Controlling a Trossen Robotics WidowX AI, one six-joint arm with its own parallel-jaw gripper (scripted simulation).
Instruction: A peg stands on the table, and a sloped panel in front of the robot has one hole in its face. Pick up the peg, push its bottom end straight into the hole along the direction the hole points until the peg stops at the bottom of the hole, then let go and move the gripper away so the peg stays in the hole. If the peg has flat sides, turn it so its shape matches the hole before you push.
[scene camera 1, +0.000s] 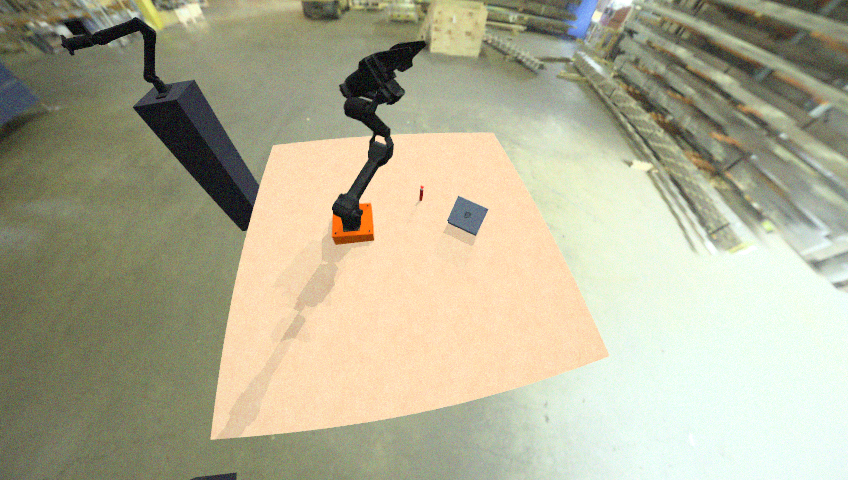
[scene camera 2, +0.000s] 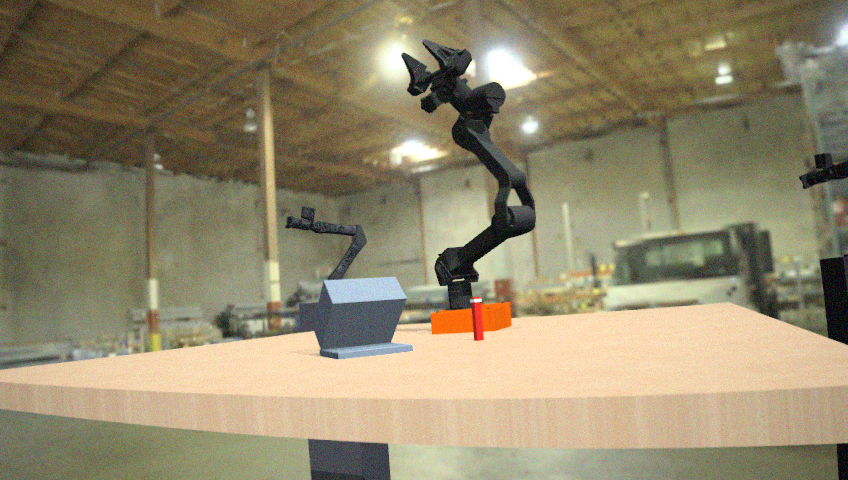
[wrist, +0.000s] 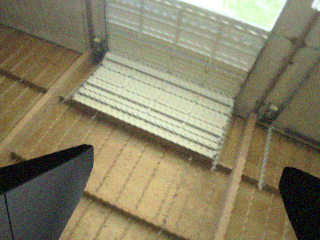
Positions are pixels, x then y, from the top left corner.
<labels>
my gripper: scene camera 1; scene camera 2; wrist 188, 167
same spot on my gripper: (scene camera 1: 383, 63) = (scene camera 2: 421, 73)
</labels>
